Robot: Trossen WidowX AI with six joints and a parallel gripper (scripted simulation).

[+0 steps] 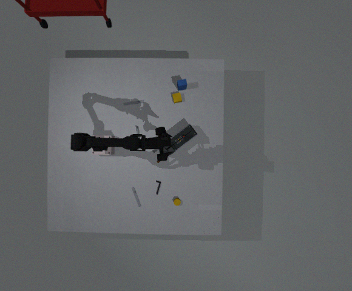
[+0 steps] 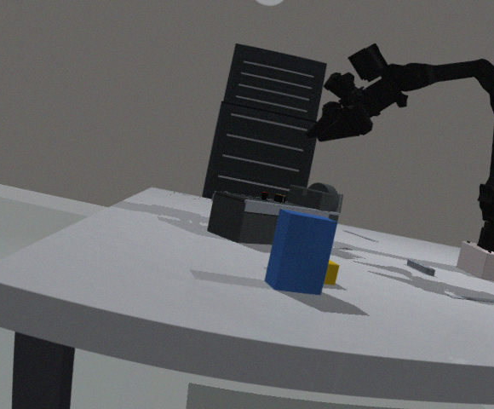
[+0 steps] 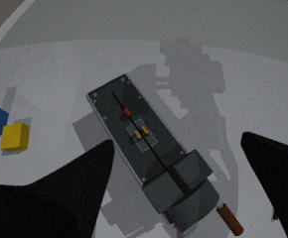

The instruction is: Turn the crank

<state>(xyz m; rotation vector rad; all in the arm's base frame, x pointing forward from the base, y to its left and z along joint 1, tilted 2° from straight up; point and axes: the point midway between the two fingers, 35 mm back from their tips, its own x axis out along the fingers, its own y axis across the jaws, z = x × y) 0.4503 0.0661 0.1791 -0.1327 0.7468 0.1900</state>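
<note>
Right now my gripper tip is 120 mm to the left of the brown crank handle, 120 mm above it and 70 mm past it. From my gripper tip the other things lie so: red pointer (130 mm below, 70 mm to the left, 70 mm ahead); black hex key (310 mm to the right, 210 mm below, 60 mm behind); yellow block (340 mm to the left, 200 mm below, 20 mm behind).
</note>
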